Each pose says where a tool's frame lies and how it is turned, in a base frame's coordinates. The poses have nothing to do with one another.
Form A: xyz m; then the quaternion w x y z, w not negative.
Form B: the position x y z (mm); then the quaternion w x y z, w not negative. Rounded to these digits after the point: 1 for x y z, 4 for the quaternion.
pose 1, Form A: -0.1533 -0.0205 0.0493 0.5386 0.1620 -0.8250 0.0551
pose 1, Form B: -153.3 -20.5 49.3 0.5386 0.1620 -0.8250 0.0551
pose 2, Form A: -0.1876 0.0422 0.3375 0.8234 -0.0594 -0.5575 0.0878
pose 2, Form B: -187.6 42.2 337.5 0.8234 -0.0594 -0.5575 0.0878
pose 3, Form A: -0.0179 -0.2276 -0.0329 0.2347 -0.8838 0.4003 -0.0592
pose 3, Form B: -17.9 -227.6 -32.9 0.2347 -0.8838 0.4003 -0.0592
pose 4, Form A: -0.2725 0.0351 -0.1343 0.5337 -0.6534 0.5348 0.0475
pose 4, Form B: -272.5 35.1 -134.3 0.5337 -0.6534 0.5348 0.0475
